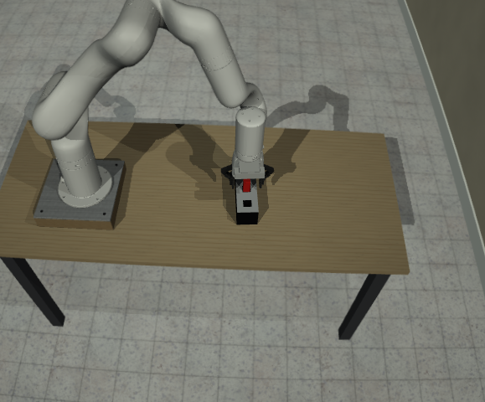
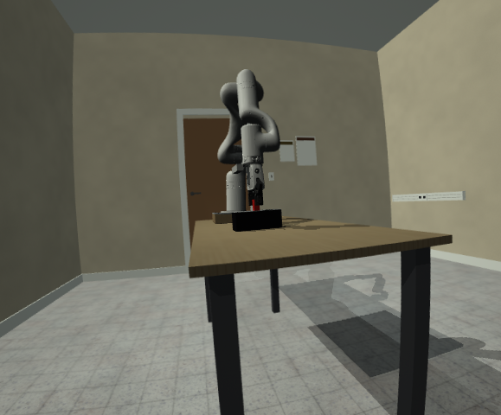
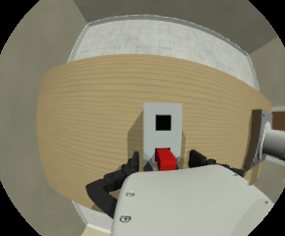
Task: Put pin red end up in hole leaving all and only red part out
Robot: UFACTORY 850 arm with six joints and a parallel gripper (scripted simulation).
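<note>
Right now my hand is 1 cm above the pin. Also, from my hand: black block: 7 cm below.
</note>
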